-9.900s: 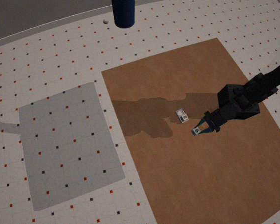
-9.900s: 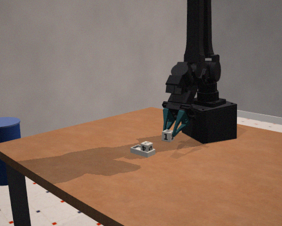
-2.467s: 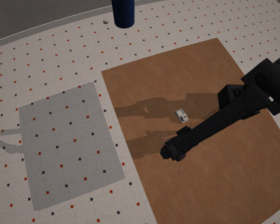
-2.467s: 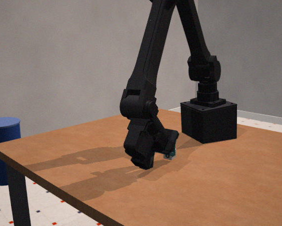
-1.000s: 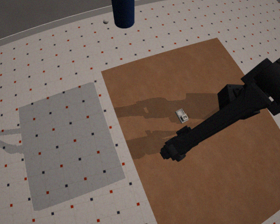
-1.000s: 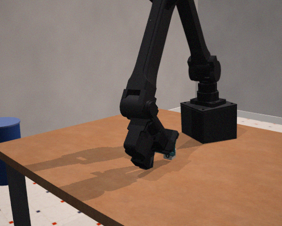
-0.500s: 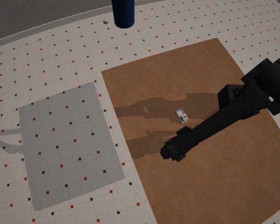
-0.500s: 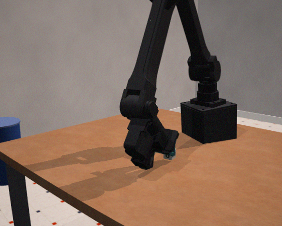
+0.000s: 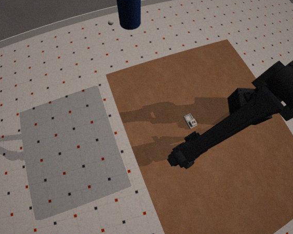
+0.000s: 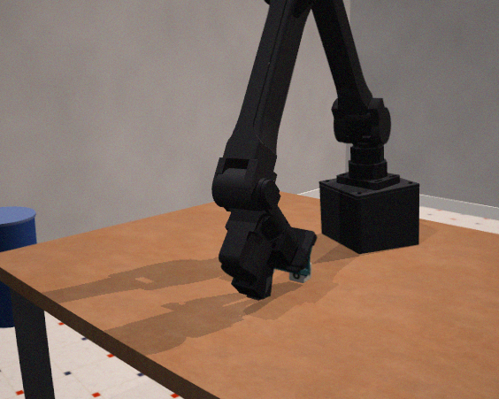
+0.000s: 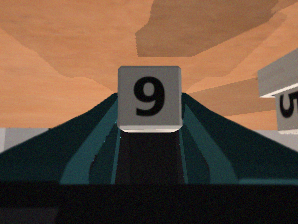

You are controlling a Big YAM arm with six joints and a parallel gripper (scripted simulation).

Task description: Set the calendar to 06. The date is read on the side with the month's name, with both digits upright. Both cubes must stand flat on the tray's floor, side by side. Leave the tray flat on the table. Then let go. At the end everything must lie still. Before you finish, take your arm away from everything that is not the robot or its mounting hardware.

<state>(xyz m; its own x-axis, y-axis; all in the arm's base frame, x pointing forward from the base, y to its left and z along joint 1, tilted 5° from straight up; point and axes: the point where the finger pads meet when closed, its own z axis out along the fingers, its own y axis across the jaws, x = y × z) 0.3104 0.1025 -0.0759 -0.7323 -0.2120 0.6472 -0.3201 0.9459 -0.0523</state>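
Right now my hand is 11 cm to the left of the white tray, 2 cm short of it and 2 cm above it. From my hand the other things lie so: white digit cube (1 cm below, 1 cm behind).
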